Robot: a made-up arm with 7 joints.
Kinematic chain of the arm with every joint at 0, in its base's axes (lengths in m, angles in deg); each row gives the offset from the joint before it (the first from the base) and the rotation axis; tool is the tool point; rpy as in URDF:
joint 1: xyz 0 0 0.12 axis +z
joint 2: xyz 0 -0.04 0.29 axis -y
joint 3: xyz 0 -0.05 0.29 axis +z
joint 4: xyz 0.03 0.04 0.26 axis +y
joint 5: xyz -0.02 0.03 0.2 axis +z
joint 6: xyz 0 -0.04 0.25 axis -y
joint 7: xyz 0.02 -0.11 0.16 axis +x
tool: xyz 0 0 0 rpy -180 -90 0
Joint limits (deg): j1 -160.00..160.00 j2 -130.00..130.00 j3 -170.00..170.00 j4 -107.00..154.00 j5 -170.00..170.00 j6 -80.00..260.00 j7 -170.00..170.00
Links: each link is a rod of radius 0.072 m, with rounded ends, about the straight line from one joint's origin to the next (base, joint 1, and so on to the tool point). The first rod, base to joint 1, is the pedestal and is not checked.
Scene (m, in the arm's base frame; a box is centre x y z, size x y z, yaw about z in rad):
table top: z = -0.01
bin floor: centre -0.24 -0.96 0 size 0.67 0.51 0.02 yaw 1.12
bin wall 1: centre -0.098 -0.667 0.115 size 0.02 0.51 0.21 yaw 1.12
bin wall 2: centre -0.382 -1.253 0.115 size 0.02 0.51 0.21 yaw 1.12
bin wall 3: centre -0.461 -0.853 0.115 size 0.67 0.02 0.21 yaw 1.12
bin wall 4: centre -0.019 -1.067 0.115 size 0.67 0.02 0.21 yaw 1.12
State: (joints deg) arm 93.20 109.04 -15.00 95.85 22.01 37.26 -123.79
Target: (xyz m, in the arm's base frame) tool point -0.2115 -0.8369 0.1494
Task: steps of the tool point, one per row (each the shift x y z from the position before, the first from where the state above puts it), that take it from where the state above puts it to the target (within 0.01 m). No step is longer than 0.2 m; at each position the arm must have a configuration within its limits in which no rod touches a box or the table.
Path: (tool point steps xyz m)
1: 0.0625 -0.0862 -0.0184
2: 0.0067 -0.0794 -0.0306
3: -0.0550 -0.0636 -0.0197
4: -0.1170 -0.0891 -0.0796
5: -0.1235 -0.0474 -0.0968
6: -0.1191 -0.0043 -0.1053
7: -0.1054 0.0358 -0.1048
8: -0.0849 0.0694 -0.0956
9: -0.0602 0.0942 -0.0795

